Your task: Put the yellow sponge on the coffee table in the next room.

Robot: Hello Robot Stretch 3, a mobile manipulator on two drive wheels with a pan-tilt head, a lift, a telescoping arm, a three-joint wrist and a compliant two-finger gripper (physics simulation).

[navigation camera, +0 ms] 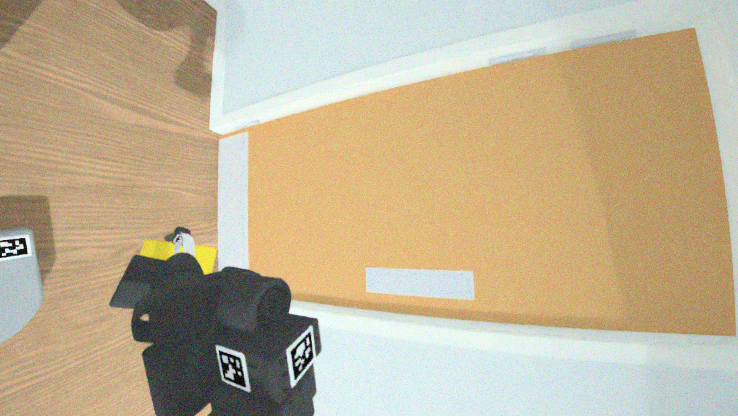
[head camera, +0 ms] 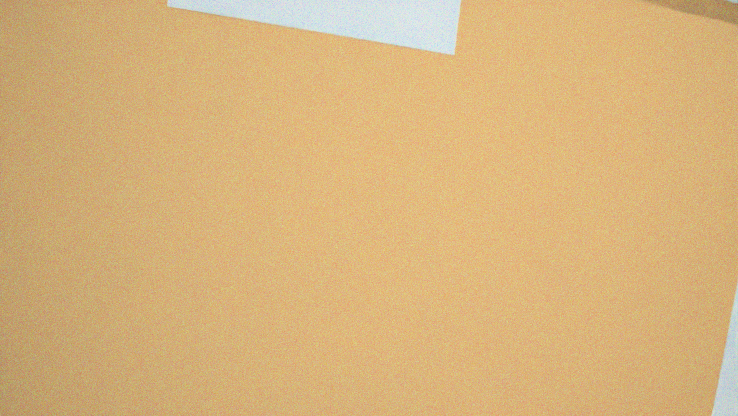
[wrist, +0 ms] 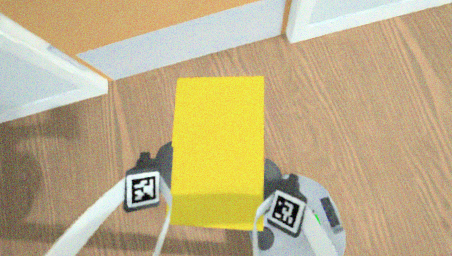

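The yellow sponge (navigation camera: 205,258) (wrist: 218,137) is a bright yellow block. In the wrist view it sits between the two dark fingertips, which press on its sides. My gripper (wrist: 219,168) is shut on the sponge and holds it above the wooden floor. In the navigation view the sponge shows left of centre, partly hidden behind the dark wrist. The coffee table does not show in these views.
An orange door panel (head camera: 361,206) (navigation camera: 439,180) (wrist: 125,20) with a pale bottom strip (navigation camera: 233,206) (wrist: 195,50) stands close by, framed by white trim (navigation camera: 361,95) (wrist: 320,30). Wooden floor (navigation camera: 103,155) (wrist: 350,115) lies before it. Part of my grey base (navigation camera: 18,294) shows at left.
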